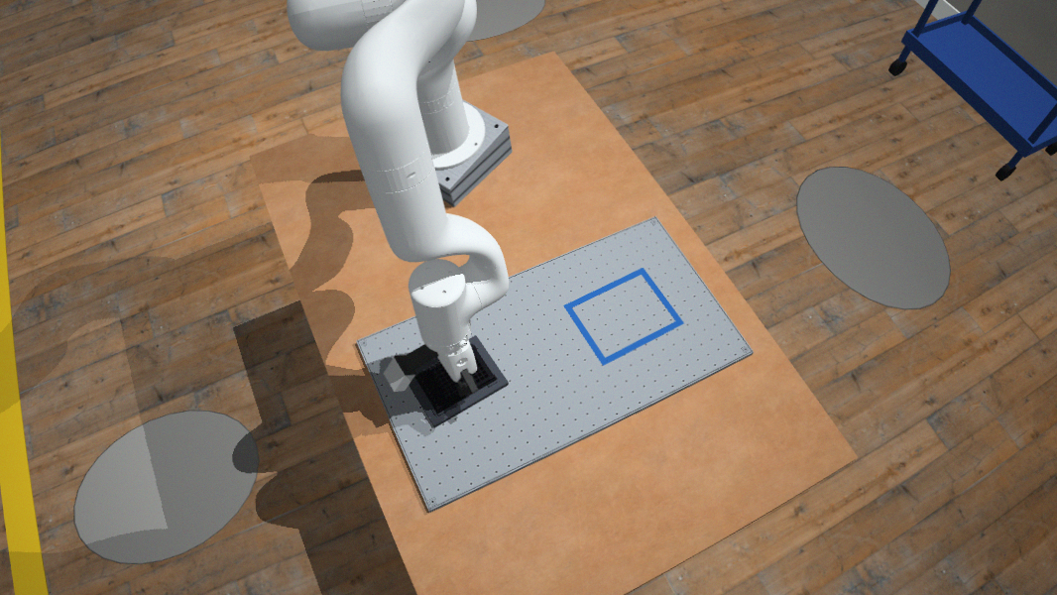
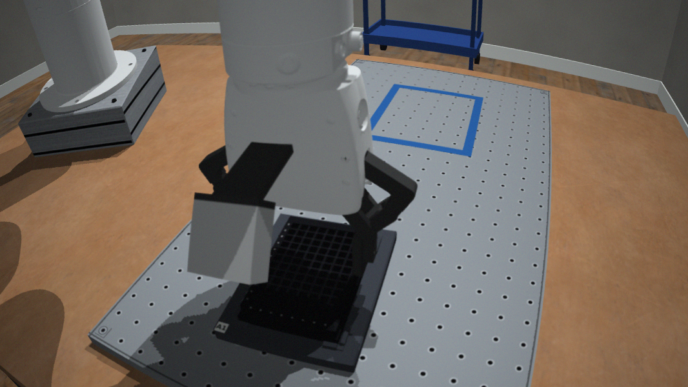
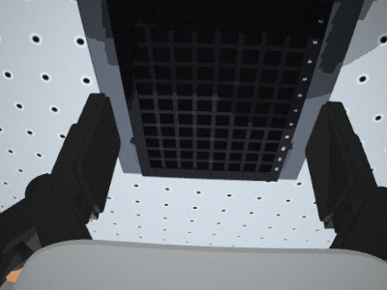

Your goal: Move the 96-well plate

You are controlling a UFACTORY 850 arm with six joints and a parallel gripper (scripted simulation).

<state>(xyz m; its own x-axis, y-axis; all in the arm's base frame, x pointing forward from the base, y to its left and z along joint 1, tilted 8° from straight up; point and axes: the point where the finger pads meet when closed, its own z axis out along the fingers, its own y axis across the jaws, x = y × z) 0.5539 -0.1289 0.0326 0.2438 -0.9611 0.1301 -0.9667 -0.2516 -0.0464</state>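
Right now my hand is 30 mm above the black 96-well plate. Also, from my hand: dark plate nest N1 (40 mm below).
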